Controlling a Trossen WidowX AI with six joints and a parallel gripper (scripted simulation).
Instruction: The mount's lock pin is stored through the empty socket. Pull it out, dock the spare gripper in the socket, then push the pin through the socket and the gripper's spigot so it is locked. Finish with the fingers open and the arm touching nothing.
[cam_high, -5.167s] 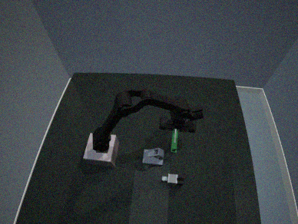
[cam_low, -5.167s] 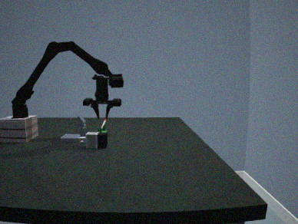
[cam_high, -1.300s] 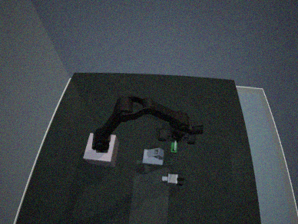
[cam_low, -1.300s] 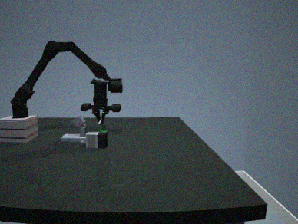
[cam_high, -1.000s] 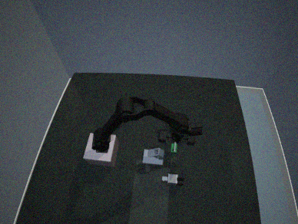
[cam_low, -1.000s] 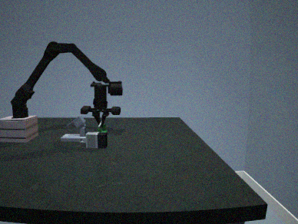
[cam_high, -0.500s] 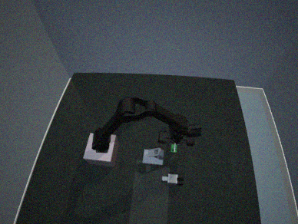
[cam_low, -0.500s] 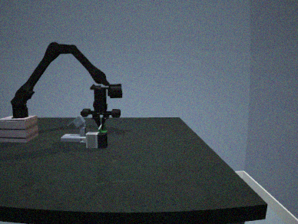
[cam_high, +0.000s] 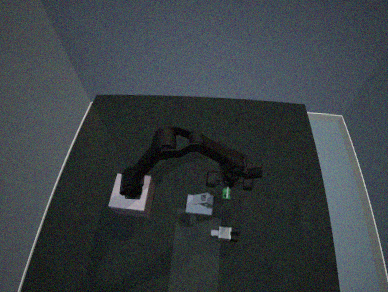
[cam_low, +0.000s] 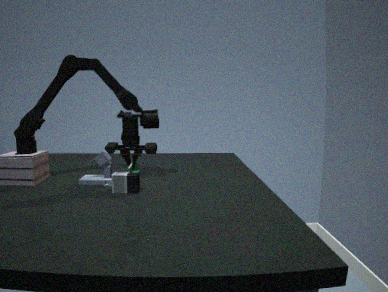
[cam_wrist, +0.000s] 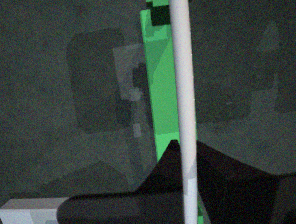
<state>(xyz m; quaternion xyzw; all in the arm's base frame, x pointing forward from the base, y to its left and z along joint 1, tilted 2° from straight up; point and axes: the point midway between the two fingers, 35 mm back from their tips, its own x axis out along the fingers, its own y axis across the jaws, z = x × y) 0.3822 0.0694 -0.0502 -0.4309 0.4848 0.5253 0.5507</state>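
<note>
My gripper tip is now 20 mm to the right of the green rest. Round my gripper tip: grey mount socket (100 mm behind, 80 mm to the right, 30 mm above); spare gripper (10 mm behind, 210 mm to the right).
</note>
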